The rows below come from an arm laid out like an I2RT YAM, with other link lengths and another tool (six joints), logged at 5 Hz.
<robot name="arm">
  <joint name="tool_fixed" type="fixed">
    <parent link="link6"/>
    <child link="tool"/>
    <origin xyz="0.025 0.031 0.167" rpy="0 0.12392 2.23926"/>
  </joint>
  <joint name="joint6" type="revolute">
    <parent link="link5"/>
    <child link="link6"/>
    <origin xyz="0.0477 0 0.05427" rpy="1.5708 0 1.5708"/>
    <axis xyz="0 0 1"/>
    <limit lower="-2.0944" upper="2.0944"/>
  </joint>
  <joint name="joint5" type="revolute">
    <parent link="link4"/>
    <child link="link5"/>
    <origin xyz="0.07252 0.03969 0.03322" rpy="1.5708 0 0"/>
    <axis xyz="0 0 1"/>
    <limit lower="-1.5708" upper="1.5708"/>
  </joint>
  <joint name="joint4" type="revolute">
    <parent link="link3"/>
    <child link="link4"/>
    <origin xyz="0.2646 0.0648 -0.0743"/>
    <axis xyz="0 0 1"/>
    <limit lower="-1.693" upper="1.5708"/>
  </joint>
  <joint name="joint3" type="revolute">
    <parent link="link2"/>
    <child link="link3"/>
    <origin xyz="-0.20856 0 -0.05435" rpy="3.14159 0 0"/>
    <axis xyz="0 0 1"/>
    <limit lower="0" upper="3.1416"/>
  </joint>
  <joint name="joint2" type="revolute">
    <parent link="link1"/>
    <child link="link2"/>
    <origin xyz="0.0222 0.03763 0.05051" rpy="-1.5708 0 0"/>
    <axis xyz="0 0 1"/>
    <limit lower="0" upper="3.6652"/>
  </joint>
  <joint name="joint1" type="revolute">
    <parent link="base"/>
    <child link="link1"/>
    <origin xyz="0 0 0.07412"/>
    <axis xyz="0 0 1"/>
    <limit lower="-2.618" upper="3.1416"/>
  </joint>
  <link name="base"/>
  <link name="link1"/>
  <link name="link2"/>
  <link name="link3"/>
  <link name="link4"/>
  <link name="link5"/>
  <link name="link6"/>
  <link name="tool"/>
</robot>
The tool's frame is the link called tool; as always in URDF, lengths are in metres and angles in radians.
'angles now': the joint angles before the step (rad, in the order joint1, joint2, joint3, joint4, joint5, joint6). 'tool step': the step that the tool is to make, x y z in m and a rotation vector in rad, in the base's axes. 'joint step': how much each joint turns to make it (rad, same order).
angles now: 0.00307, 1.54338, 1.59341, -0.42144, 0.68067, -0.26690
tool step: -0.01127, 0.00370, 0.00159, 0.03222, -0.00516, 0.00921
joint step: 0.00019, -0.04857, -0.01965, -0.04474, -0.02030, 0.03392
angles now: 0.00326, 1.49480, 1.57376, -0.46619, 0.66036, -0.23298
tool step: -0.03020, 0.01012, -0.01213, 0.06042, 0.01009, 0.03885
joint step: -0.00015, -0.15371, -0.13199, -0.06090, -0.05975, 0.04962
